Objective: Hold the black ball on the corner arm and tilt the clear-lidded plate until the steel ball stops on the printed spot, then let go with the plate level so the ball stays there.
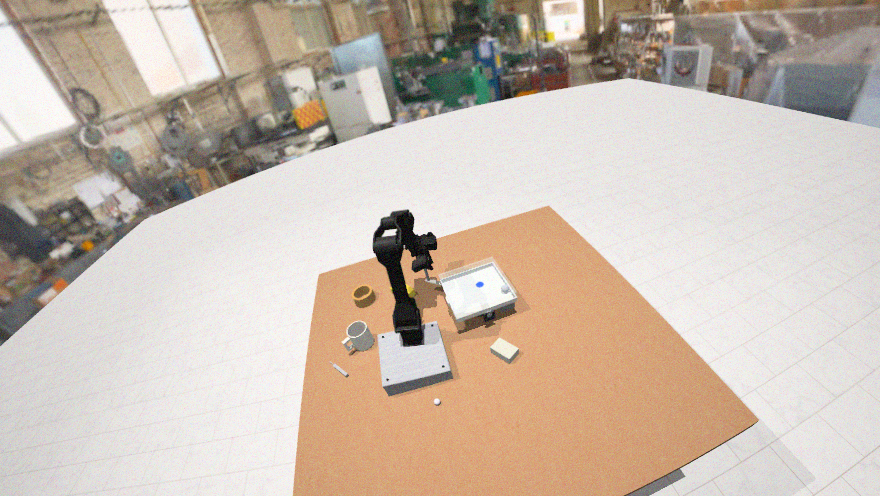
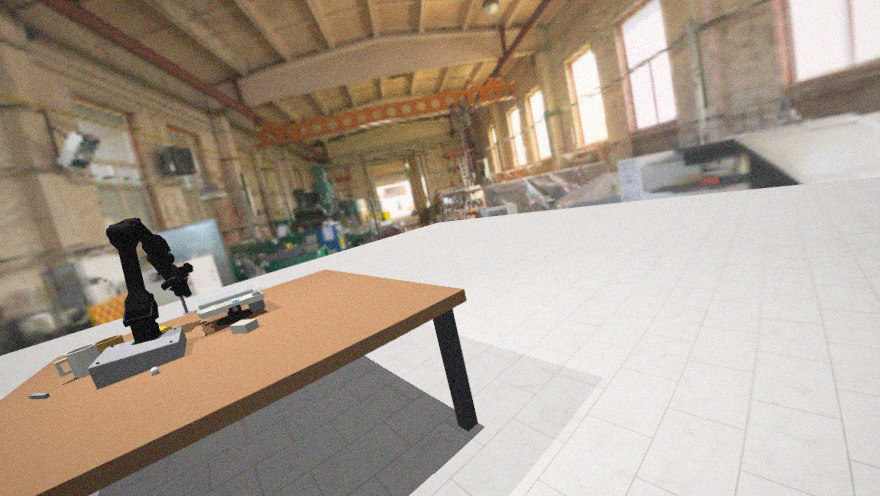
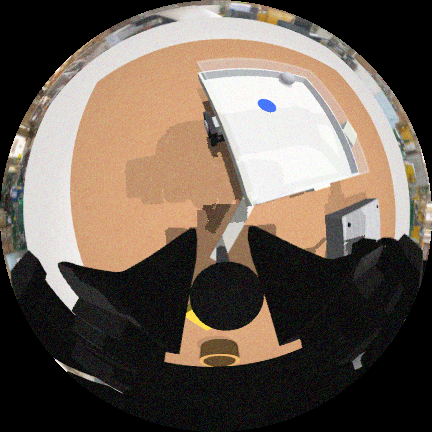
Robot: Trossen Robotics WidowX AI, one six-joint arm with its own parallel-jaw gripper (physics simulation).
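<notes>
The clear-lidded white plate stands raised on a black support; its exact tilt is hard to judge. The steel ball is at the plate's far wall, near the corner opposite the arm, apart from the blue printed spot. A pale corner arm runs from the near corner to a thin post under the black ball. My gripper is shut on the black ball, with a finger at each side.
The robot's grey base is beside the plate. A cream block lies nearby. A grey mug, an ochre ring-shaped cup, a yellow object, a small white ball and a thin grey stick are also on the table.
</notes>
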